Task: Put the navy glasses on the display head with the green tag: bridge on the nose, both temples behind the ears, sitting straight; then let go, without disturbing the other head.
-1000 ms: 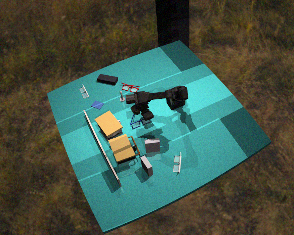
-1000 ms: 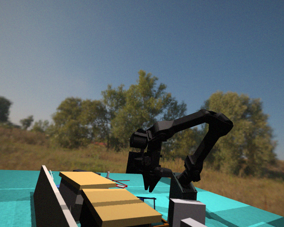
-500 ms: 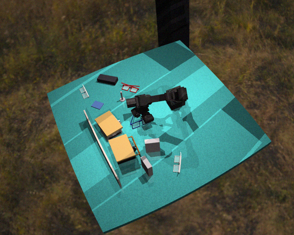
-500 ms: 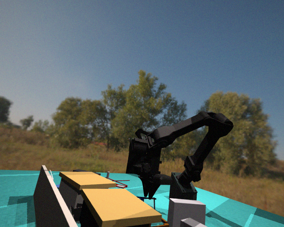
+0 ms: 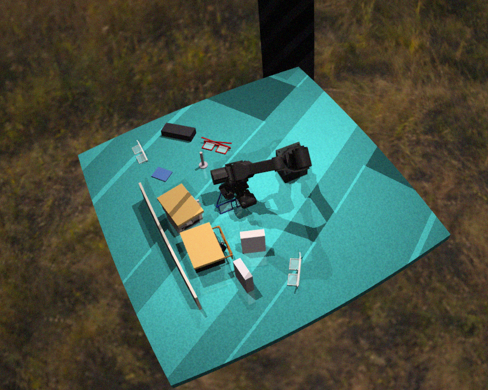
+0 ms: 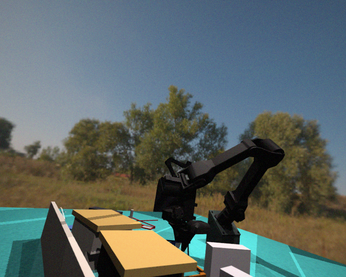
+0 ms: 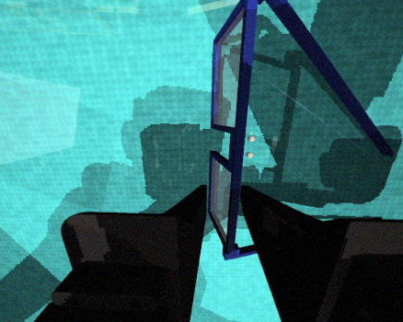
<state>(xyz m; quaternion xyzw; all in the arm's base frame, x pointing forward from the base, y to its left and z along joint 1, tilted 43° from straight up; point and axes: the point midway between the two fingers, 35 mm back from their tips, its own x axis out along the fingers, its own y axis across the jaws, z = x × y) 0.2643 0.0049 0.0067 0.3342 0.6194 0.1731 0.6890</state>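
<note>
The round base lies 1 cm ahead of my gripper tip and 28 cm to the right of it. Round my gripper tip: blue flat patch: 19 cm ahead, 35 cm to the right, 2 cm below; long board: 36 cm ahead, 1 cm to the left, 3 cm above; dark box: 53 cm to the right.
</note>
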